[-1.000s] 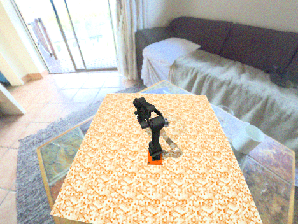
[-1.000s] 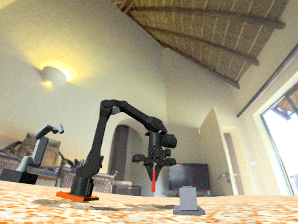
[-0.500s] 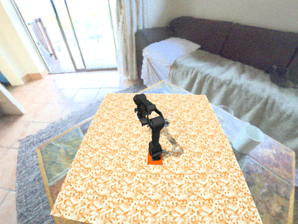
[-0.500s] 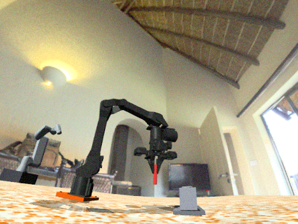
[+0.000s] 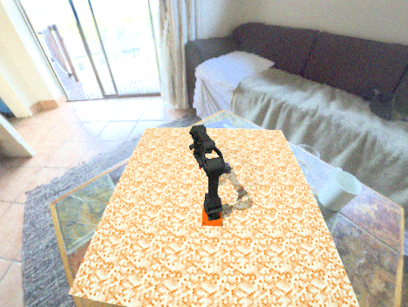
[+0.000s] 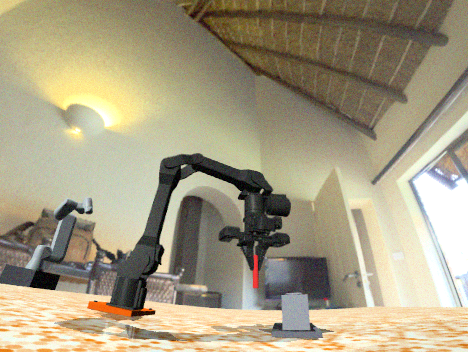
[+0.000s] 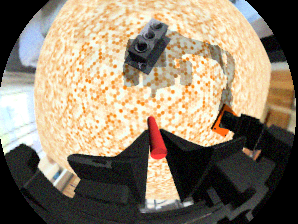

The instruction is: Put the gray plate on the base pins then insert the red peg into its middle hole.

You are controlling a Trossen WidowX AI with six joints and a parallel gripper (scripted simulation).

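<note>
My gripper tip is now 40 mm short of the gray plate, 160 mm to the left of it and 70 mm above it. Also, from my gripper tip: gray base (40 mm ahead, 160 mm to the right, 110 mm below); then red peg (right at my gripper tip).
</note>
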